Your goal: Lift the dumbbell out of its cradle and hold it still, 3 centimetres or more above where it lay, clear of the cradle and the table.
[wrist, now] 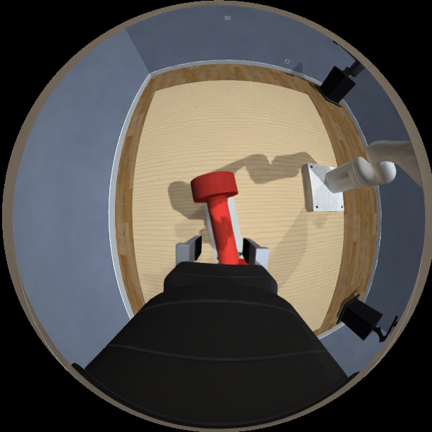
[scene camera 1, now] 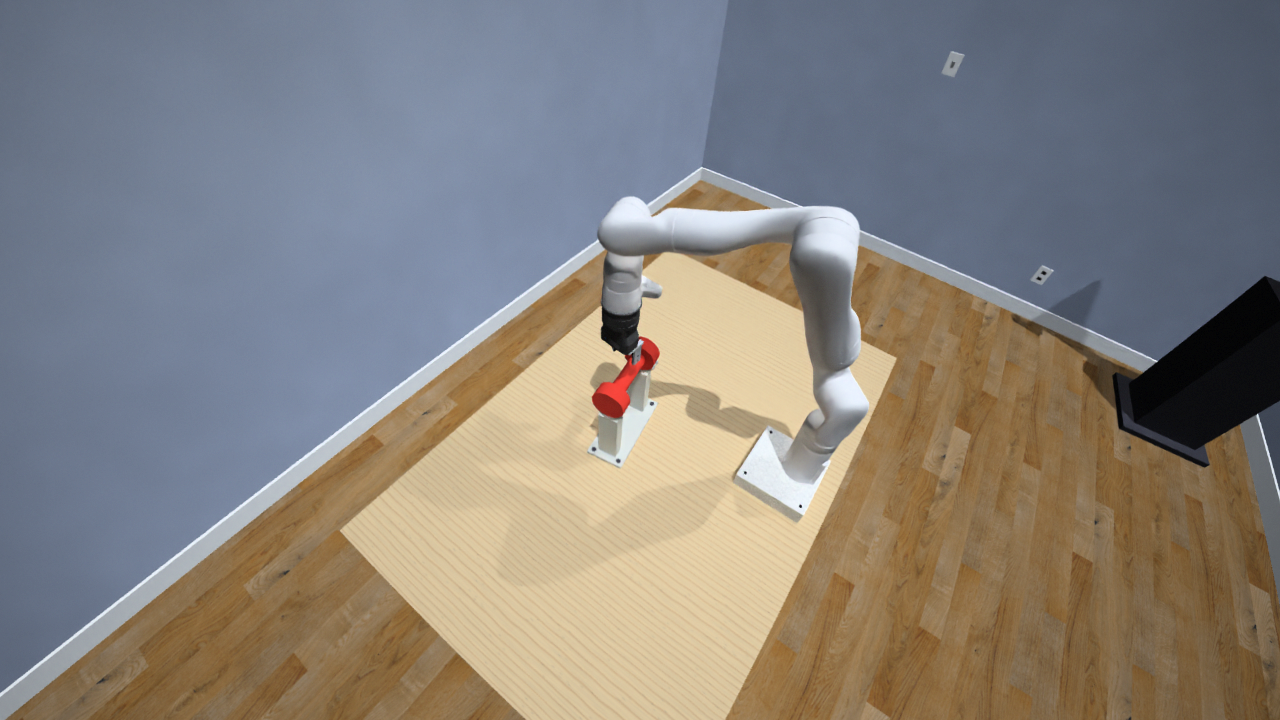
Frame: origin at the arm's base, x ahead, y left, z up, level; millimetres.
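Where they show: gripper, between the fingertips: [scene camera 1: 626, 355]; arm's base, origin of its link: [scene camera 1: 800, 467].
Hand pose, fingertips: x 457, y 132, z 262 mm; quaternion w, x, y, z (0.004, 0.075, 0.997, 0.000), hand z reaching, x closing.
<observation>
Each offset is from my fingertips to the centre of the thing. "pt": to the spot under its first point. Level surfaces: height alone.
The red dumbbell @[2 mm back, 8 mm right, 81 mm down] [scene camera 1: 628, 375] [wrist: 220, 220] lies in its white cradle @[pt 20 mm back, 86 mm left, 211 mm down] [scene camera 1: 610, 436] [wrist: 235, 220], with a round head at each end. The cradle stands on the pale wooden table top @[309 mm down] [scene camera 1: 644, 573] [wrist: 225, 115]. My gripper [scene camera 1: 634, 354] [wrist: 221, 245] is open and points down at the dumbbell. In the wrist view its fingers stand on either side of the handle, with a gap on each side. The handle runs slightly slanted between them. The gripper body hides most of the nearer head in the wrist view. The exact finger height against the handle is hard to tell.
The arm's white base plate [scene camera 1: 765, 483] [wrist: 320, 197] is bolted to the table top, to the right of the cradle. A dark stand [scene camera 1: 1203, 367] is on the floor at the far right. Blue-grey walls [scene camera 1: 358, 179] rise beyond the floor.
</observation>
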